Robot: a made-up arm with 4 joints.
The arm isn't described. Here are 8 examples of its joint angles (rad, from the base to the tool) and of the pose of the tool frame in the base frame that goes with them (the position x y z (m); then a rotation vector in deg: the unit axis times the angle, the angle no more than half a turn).
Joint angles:
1: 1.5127 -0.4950 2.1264 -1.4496
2: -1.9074 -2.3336 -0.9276 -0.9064
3: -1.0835 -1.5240 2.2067 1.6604
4: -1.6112 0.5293 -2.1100 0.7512
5: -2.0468 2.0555 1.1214 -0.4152
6: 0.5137 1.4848 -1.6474 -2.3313
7: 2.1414 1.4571 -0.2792 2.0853
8: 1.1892 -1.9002 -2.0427 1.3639
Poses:
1: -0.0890 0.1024 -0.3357 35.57 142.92 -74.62
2: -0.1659 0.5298 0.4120 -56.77 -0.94 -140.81
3: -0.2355 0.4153 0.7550 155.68 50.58 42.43
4: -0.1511 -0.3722 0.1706 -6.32 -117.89 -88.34
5: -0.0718 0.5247 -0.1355 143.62 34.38 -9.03
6: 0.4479 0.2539 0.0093 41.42 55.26 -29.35
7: -0.2169 0.2755 0.6462 105.54 76.21 60.23
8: -0.0209 0.7515 -0.5107 34.95 19.26 21.20
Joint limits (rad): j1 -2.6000..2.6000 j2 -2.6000..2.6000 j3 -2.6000..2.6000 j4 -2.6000..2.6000
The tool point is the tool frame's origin. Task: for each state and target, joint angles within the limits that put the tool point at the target. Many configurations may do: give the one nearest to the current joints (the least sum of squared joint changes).
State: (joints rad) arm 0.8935 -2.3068 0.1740 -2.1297
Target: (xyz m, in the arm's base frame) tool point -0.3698 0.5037 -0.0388
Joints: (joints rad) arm 0.5482 -2.2858 0.2943 -2.1591
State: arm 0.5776 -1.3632 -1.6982 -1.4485
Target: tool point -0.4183 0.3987 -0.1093
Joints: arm -0.2103 -1.6317 -1.6240 -1.3564
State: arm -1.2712 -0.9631 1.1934 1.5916
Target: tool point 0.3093 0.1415 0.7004
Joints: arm -1.8959 -1.3395 1.3741 1.6885
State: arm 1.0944 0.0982 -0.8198 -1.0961
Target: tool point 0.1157 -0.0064 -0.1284
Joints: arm 0.1271 0.4158 -0.7396 -1.1792
